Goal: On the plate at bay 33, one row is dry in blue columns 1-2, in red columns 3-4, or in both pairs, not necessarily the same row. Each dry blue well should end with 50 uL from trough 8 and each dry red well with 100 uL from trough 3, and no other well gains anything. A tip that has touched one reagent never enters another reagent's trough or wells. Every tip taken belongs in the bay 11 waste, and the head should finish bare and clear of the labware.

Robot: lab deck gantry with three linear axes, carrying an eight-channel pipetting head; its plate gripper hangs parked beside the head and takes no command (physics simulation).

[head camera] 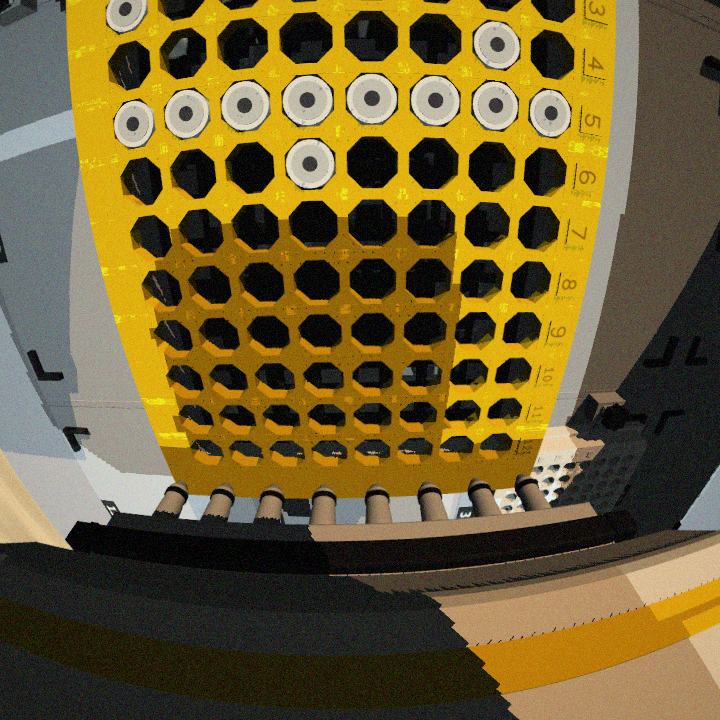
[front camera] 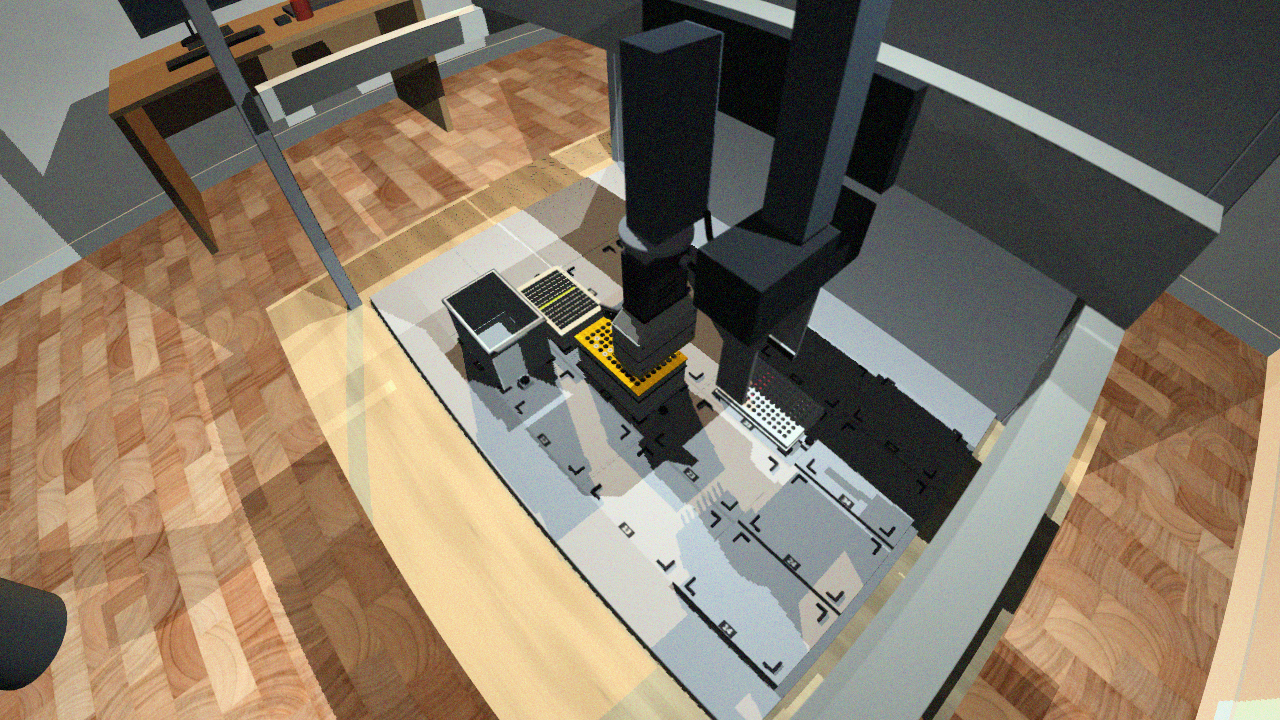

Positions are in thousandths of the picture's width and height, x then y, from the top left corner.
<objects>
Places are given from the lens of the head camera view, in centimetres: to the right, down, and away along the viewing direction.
pipette tip (head camera: 430,227): -1, -3, 4
</objects>
